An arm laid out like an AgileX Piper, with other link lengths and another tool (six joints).
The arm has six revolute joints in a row. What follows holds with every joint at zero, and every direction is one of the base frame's. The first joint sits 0.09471 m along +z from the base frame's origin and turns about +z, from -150 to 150 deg. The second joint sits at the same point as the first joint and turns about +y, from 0 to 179.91 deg. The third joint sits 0.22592 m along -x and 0.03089 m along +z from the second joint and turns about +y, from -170 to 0 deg. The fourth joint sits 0.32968 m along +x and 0.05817 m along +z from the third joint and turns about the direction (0.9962, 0, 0.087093), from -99.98 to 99.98 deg. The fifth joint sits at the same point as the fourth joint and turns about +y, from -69.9 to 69.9 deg. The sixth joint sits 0.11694 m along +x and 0.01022 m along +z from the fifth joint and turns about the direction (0.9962, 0, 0.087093), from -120 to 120 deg. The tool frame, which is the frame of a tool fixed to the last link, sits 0.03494 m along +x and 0.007 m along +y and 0.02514 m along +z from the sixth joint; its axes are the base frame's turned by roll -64.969, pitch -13.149 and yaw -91.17 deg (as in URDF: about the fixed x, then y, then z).
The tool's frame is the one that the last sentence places.
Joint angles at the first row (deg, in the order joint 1, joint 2, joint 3, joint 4, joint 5, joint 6):
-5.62 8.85 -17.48 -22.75 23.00 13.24
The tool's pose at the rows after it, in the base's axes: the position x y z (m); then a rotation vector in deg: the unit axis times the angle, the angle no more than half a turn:
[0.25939 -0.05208 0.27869 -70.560 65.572 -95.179]
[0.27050 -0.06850 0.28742 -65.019 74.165 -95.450]
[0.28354 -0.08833 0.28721 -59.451 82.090 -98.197]
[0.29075 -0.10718 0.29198 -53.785 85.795 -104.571]
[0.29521 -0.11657 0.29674 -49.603 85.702 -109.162]
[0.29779 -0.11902 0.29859 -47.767 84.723 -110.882]
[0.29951 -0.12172 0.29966 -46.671 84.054 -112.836]
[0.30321 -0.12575 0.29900 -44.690 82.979 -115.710]
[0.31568 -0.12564 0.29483 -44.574 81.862 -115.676]
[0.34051 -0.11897 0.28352 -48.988 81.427 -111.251]
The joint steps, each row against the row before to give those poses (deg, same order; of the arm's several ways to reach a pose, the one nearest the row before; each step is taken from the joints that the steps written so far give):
-0.10 6.88 -6.05 -5.32 4.26 10.84
0.00 7.17 -5.10 -8.45 2.71 13.93
-0.01 7.36 -3.70 -11.42 2.88 15.57
0.01 5.46 -2.49 -13.30 3.13 14.50
0.00 3.08 -1.01 -9.37 1.44 9.78
0.00 1.20 -0.14 -4.45 0.10 4.67
0.00 1.10 -0.14 -3.77 0.68 3.44
0.00 2.07 -0.03 -6.23 1.24 6.20
-0.02 3.49 -1.01 -4.19 -0.78 4.88
0.00 5.23 -2.55 0.28 -4.21 0.26

